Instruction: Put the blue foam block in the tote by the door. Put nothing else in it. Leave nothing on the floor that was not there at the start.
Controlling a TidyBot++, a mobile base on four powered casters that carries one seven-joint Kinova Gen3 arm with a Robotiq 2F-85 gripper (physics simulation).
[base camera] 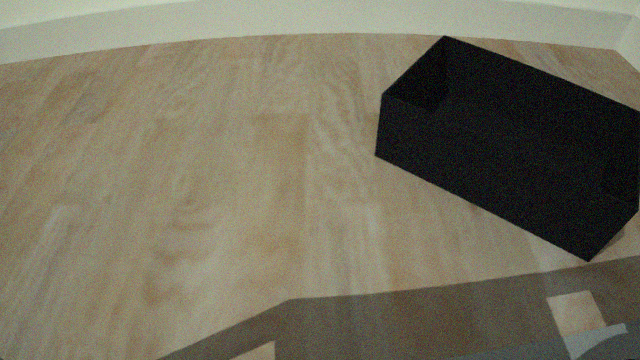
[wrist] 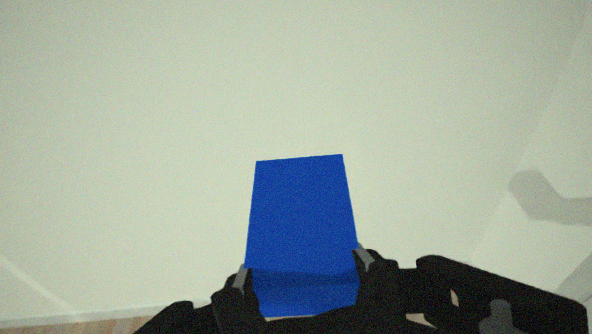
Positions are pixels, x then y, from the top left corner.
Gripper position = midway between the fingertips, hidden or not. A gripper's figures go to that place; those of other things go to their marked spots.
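There's a blue foam block [wrist: 301,231] here that's 0.16 m from the lens, and my gripper [wrist: 303,269] is 0.17 m from the lens.
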